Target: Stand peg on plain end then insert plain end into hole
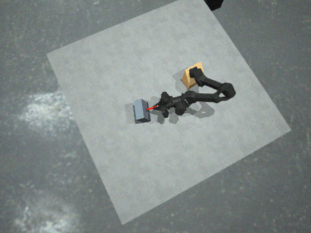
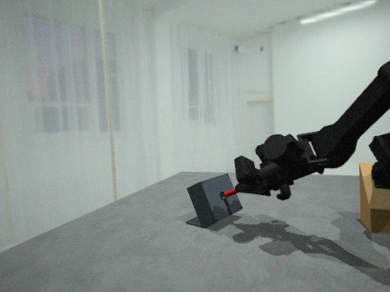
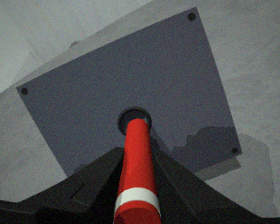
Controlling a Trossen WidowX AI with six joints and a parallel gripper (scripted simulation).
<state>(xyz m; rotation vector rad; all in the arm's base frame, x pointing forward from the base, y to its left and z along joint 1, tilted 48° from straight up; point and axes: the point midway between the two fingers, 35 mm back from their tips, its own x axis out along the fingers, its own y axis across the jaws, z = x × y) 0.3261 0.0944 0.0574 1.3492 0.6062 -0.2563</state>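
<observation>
Now: gripper tip 7 cm short of the sloped dark panel, 3 cm above it and 2 cm to the left of it. Round my gripper tip: red peg (1 cm to the left, 1 cm behind, 1 cm above).
</observation>
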